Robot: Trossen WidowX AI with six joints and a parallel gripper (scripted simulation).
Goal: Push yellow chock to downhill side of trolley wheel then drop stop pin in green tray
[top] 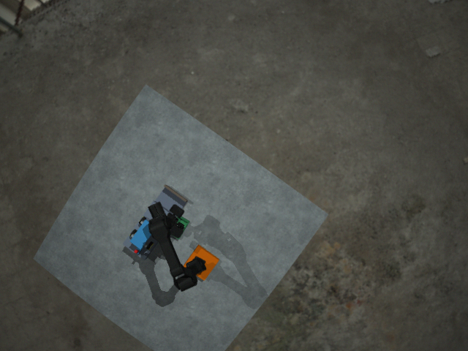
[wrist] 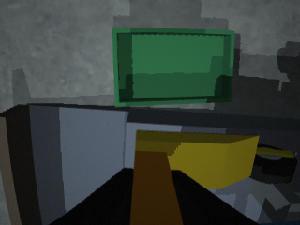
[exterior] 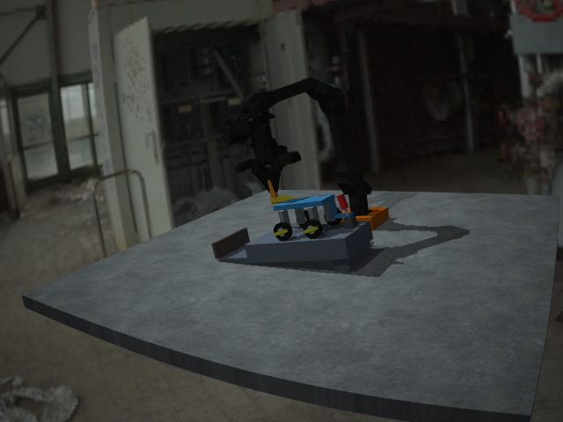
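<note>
My gripper tip is 24 cm to the right of the stop pin, 9 cm short of it and 3 cm above it. The rest, counted from my gripper tip: brown end board 13 cm below, 12 cm to the right, 7 cm ahead; blue-topped trolley 14 cm to the left, 10 cm ahead, 4 cm below; yellow chock 2 cm to the left, 1 cm below.
</note>
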